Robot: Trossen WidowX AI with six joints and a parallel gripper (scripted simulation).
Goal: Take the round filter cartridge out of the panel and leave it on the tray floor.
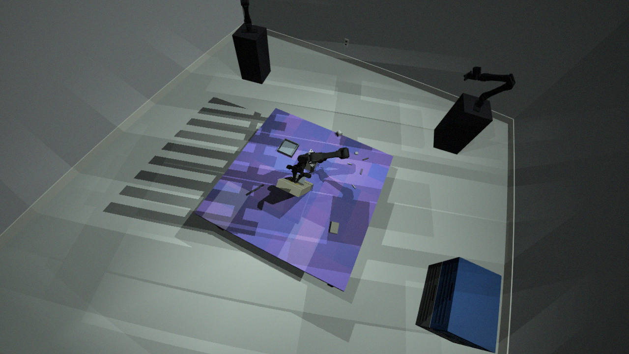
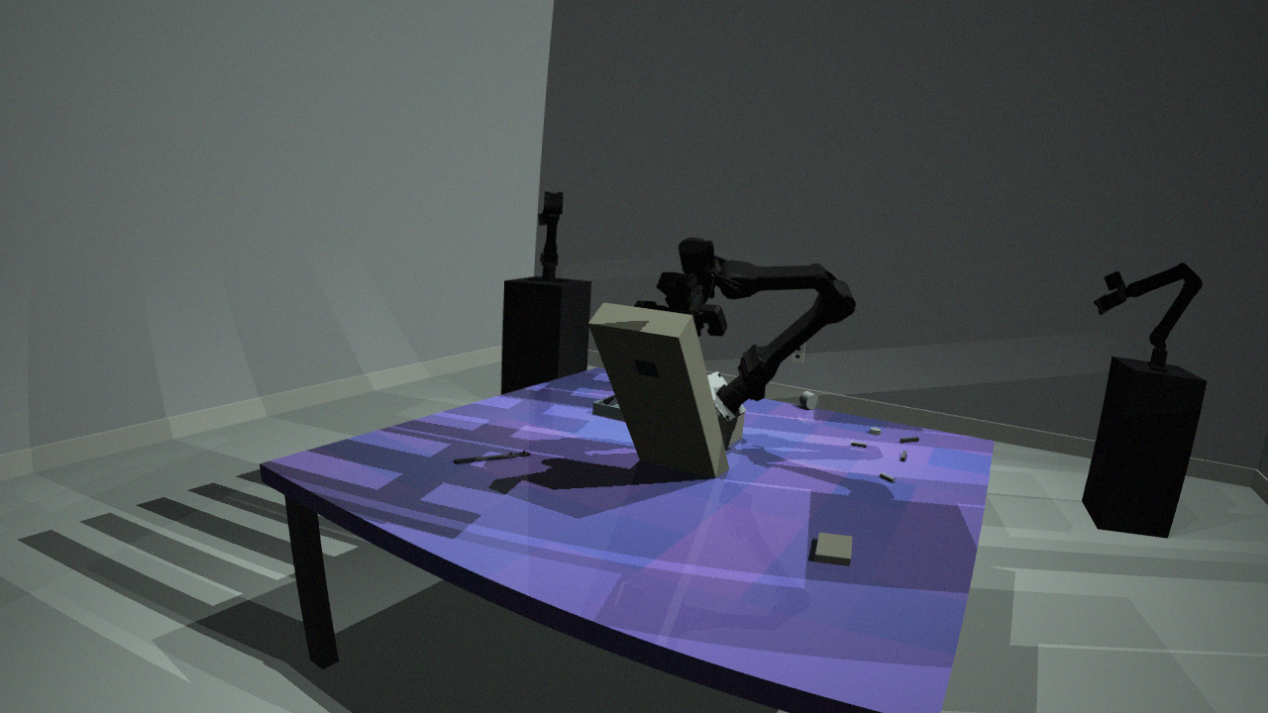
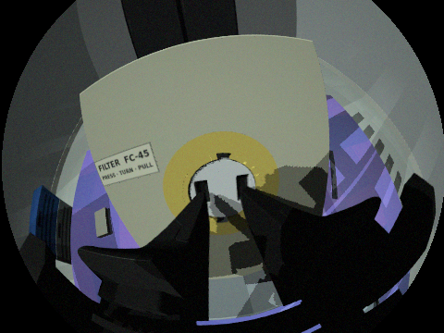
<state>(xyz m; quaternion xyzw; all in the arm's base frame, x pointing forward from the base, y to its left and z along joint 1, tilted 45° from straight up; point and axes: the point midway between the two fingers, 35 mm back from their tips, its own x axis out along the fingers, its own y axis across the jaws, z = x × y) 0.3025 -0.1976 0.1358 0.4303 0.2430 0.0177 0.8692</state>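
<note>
Right now the grey round filter cartridge is 2 cm ahead of my gripper tip and 1 cm below it. Round my gripper tip: small can (78 cm behind, 25 cm below, 19 cm to the left); beige block (39 cm to the left, 27 cm below, 15 cm ahead); tan service panel (9 cm below, 3 cm behind).
</note>
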